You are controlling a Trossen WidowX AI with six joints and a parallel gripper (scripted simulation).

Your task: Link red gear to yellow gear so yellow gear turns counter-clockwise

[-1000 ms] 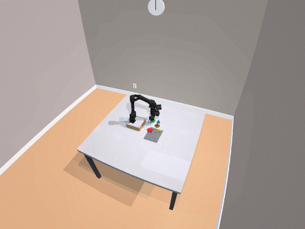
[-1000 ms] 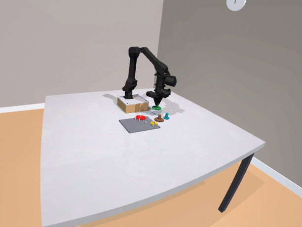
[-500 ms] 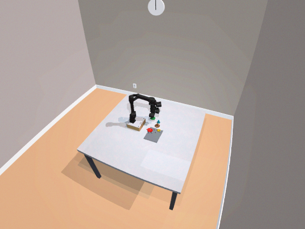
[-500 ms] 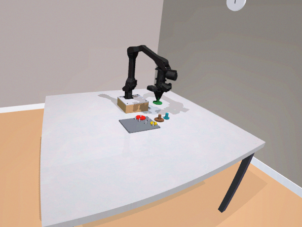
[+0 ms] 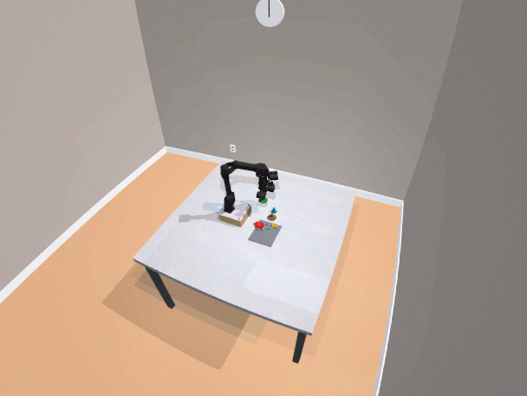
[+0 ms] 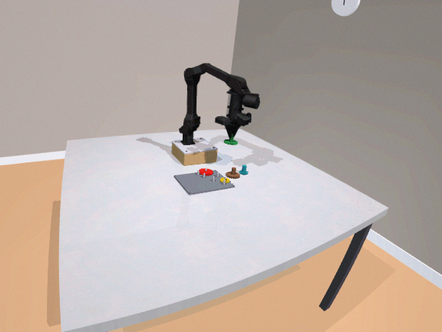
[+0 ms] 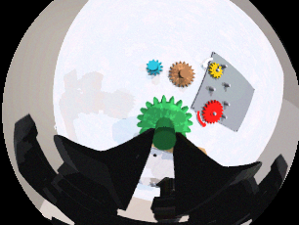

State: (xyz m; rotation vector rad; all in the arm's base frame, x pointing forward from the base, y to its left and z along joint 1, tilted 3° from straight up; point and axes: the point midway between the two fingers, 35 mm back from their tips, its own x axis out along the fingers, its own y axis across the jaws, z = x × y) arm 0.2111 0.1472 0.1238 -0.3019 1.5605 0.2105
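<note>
Right now my gripper tip is 130 mm short of the yellow gear, 80 mm to the left of it and 150 mm above it. Round my gripper tip: teal gear 60 mm ahead, 60 mm to the left, 150 mm below; then green gear 10 mm below; then brown gear 70 mm ahead, 10 mm to the right, 150 mm below.
</note>
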